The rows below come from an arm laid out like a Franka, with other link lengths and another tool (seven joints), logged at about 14 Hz.
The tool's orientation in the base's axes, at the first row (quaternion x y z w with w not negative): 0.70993 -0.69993 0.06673 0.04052
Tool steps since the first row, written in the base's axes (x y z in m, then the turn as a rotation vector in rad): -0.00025 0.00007 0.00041 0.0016 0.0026 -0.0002; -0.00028 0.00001 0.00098 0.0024 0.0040 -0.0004; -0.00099 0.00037 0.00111 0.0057 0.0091 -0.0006; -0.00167 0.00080 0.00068 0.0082 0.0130 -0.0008; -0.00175 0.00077 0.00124 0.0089 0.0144 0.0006; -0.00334 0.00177 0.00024 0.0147 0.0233 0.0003; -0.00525 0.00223 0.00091 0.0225 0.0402 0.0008; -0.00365 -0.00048 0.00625 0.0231 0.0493 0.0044; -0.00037 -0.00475 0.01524 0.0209 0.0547 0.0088; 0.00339 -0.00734 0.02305 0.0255 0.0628 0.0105; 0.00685 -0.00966 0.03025 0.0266 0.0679 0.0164
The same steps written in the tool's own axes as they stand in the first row. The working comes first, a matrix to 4 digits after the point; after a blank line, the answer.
The tool's axes in the first row as the columns of a matrix, in the base's axes (used below as rounded here):
0.0113 -0.9992 0.0380
-0.9884 -0.0169 -0.1509
0.1515 -0.0359 -0.9878

-0.00001 0.00023 -0.00043 -0.0026 -0.0016 -0.0001; 0.00014 0.00024 -0.00098 -0.0040 -0.0025 -0.0001; -0.00021 0.00094 -0.00119 -0.0090 -0.0058 -0.0006; -0.00071 0.00163 -0.00086 -0.0129 -0.0084 -0.0009; -0.00059 0.00169 -0.00141 -0.0140 -0.0092 -0.0024; -0.00175 0.00330 -0.00063 -0.0228 -0.0151 -0.0033; -0.00213 0.00518 -0.00143 -0.0394 -0.0232 -0.0060; 0.00138 0.00343 -0.00624 -0.0478 -0.0241 -0.0109; 0.00700 -0.00010 -0.01435 -0.0525 -0.0221 -0.0162; 0.01079 -0.00409 -0.02153 -0.0602 -0.0269 -0.0189; 0.01421 -0.00777 -0.02816 -0.0643 -0.0283 -0.0254
